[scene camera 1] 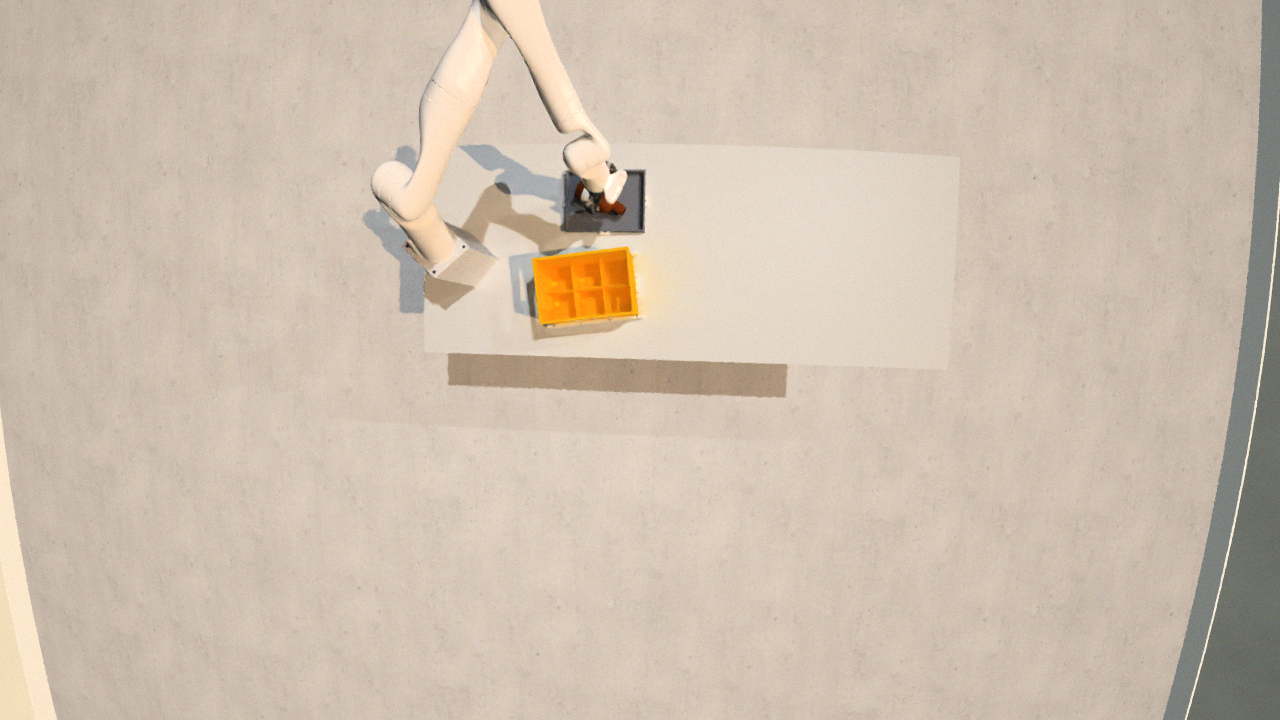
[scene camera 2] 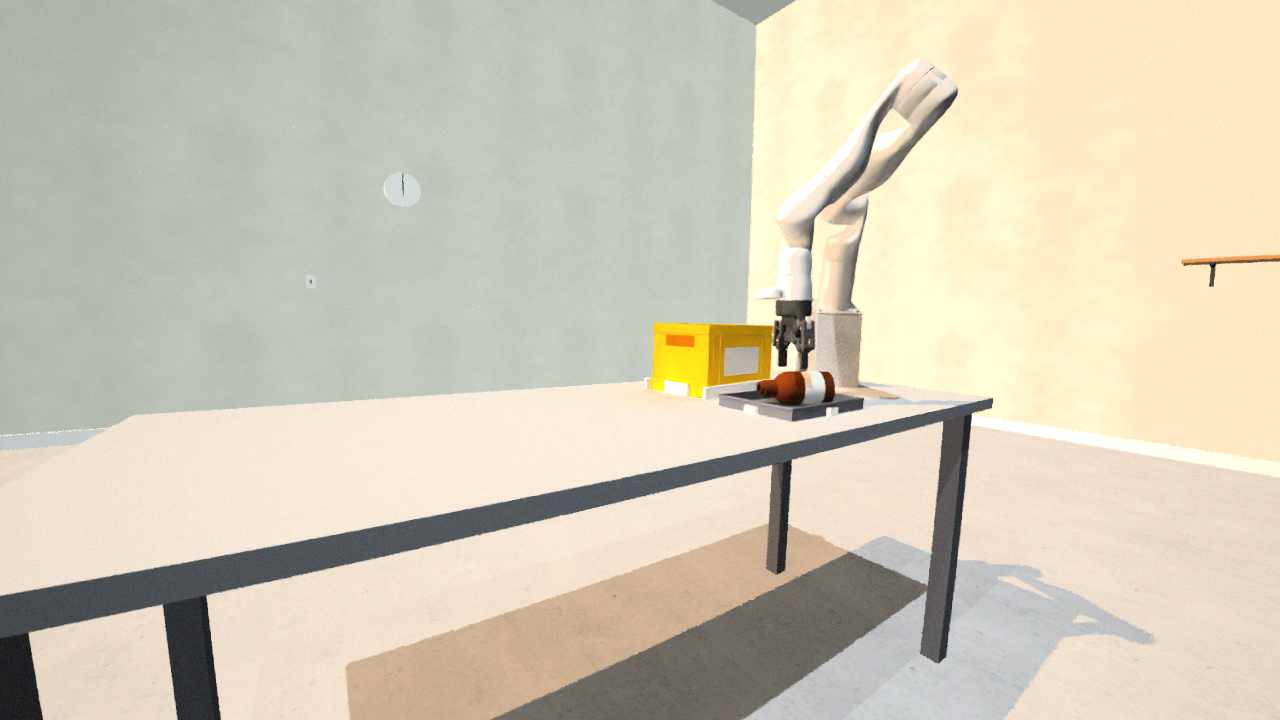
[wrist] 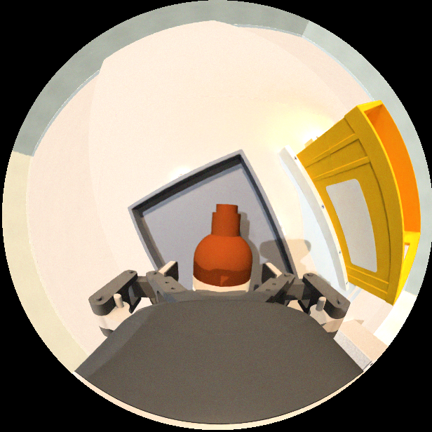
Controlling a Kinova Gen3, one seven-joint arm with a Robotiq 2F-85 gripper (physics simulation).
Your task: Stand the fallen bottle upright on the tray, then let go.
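Seen in the pictures: gripper, fingertip midpoint: (scene camera 1: 603,195) (scene camera 2: 791,368); arm's base, link origin: (scene camera 1: 437,247) (scene camera 2: 832,306).
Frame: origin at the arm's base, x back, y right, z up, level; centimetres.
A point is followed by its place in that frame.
Observation:
The brown bottle (scene camera 1: 613,206) {z -17.9, x -46.1, y -16.2 cm} (scene camera 2: 791,388) {z -19.1, x -45.7, y -21.0 cm} (wrist: 223,255) with a white label lies on its side on the dark grey tray (scene camera 1: 633,225) {z -23.2, x -52.0, y -11.8 cm} (scene camera 2: 756,407) {z -22.3, x -56.0, y -20.7 cm} (wrist: 187,183). In the wrist view its neck points up the picture, away from the gripper's body, and its label and base are mostly hidden behind the gripper. In scene camera 2 its neck points left. My gripper (scene camera 2: 793,361) {z -15.3, x -43.1, y -18.8 cm} (wrist: 219,272) is open and points down, a little above the bottle. In the wrist view one finger shows on each side of the bottle. In scene camera 1 the arm hides part of the bottle.
A yellow crate (scene camera 1: 586,321) {z -20.7, x -38.2, y 19.1 cm} (scene camera 2: 684,362) {z -15.7, x -52.9, y 5.4 cm} (wrist: 382,200) with six compartments stands close beside the tray, on a white base frame. The tray and crate stand on the light table (scene camera 1: 796,259) {z -23.7, x -104.1, y -2.9 cm} (scene camera 2: 402,456) {z -23.8, x -118.6, y -17.2 cm}, near the arm's base (scene camera 1: 460,261) {z -3.4, x -5.0, y 3.3 cm} (scene camera 2: 838,349) {z -12.7, x -3.2, y -4.7 cm}.

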